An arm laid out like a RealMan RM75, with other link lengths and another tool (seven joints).
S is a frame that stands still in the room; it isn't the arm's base.
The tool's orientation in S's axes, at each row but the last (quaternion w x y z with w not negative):
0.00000, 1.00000, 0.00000, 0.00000
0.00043, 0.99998, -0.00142, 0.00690
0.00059, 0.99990, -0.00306, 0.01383
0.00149, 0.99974, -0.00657, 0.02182
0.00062, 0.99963, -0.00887, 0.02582
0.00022, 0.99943, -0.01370, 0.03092
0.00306, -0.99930, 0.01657, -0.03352
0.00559, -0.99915, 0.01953, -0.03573
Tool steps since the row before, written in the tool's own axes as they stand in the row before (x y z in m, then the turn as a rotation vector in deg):
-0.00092, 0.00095, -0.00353, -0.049, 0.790, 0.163
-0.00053, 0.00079, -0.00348, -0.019, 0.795, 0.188
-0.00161, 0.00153, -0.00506, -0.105, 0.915, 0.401
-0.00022, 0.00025, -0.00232, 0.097, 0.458, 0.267
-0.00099, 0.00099, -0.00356, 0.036, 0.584, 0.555
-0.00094, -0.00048, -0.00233, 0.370, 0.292, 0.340
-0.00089, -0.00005, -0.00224, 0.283, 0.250, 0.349
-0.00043, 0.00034, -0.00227, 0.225, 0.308, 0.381
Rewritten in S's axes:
-0.00092, -0.00095, 0.00353, -0.049, -0.790, -0.163
-0.00058, -0.00079, 0.00347, -0.019, -0.795, -0.188
-0.00176, -0.00151, 0.00502, -0.099, -0.915, -0.403
-0.00032, -0.00024, 0.00231, 0.102, -0.460, -0.261
-0.00119, -0.00097, 0.00350, 0.054, -0.585, -0.552
-0.00107, 0.00051, 0.00227, 0.382, -0.302, -0.317
-0.00104, 0.00007, 0.00218, 0.297, -0.258, -0.331
-0.00060, -0.00034, 0.00223, 0.240, -0.313, -0.368

